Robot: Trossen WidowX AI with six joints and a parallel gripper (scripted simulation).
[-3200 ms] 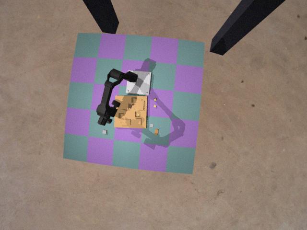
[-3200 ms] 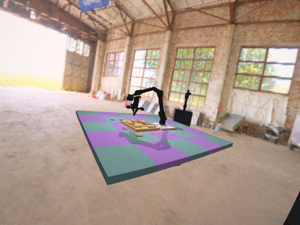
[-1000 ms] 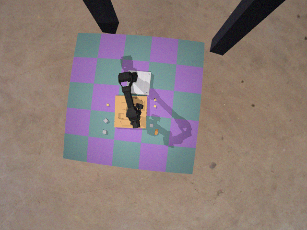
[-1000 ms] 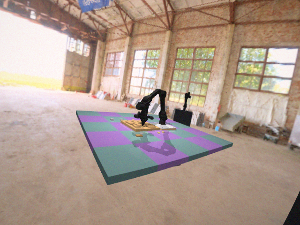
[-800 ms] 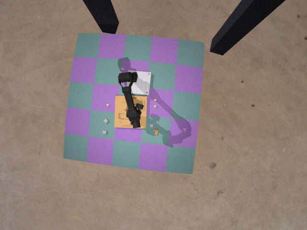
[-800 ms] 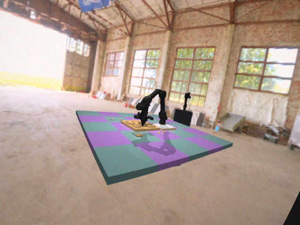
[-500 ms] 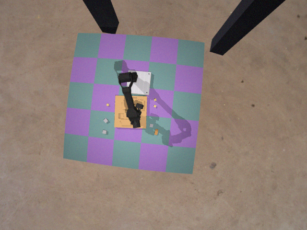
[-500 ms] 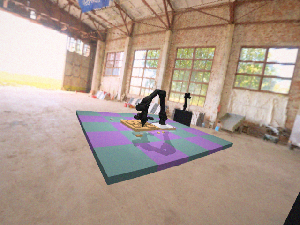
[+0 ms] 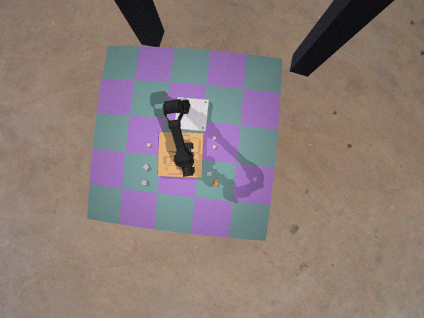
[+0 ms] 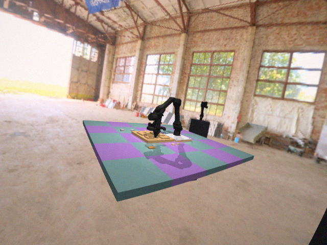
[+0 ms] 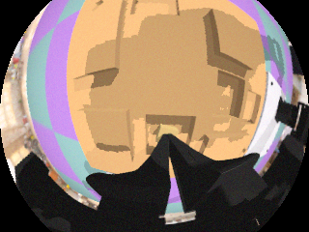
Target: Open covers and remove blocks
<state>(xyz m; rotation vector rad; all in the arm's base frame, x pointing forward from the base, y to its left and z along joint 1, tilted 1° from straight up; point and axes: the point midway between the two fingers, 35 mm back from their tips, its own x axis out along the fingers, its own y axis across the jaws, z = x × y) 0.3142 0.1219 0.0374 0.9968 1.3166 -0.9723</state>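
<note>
The orange puzzle board lies 6 cm to the right of my gripper tip. From my gripper tip the other things lie so: orange block: 12 cm ahead, 20 cm to the left, 2 cm below.
</note>
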